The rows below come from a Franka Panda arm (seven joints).
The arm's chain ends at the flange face. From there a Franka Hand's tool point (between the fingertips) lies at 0.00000 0.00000 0.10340 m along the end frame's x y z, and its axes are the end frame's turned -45 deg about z.
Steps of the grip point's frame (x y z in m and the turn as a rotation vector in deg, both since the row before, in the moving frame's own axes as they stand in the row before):
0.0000, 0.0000, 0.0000, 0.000, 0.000, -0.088
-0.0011, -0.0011, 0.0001, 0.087, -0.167, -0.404
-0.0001, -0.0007, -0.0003, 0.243, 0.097, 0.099
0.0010, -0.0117, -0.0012, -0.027, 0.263, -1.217
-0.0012, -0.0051, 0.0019, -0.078, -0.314, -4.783
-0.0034, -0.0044, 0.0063, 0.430, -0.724, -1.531
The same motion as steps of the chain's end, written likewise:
0.0000, 0.0000, 0.0000, 0.000, 0.000, -0.088
-0.0012, -0.0001, 0.0001, -0.057, -0.180, -0.404
-0.0004, 0.0000, -0.0003, 0.240, -0.103, 0.099
-0.0079, -0.0087, -0.0012, 0.167, 0.205, -1.217
-0.0042, -0.0033, 0.0019, -0.277, -0.167, -4.783
-0.0040, -0.0011, 0.0063, -0.208, -0.816, -1.531

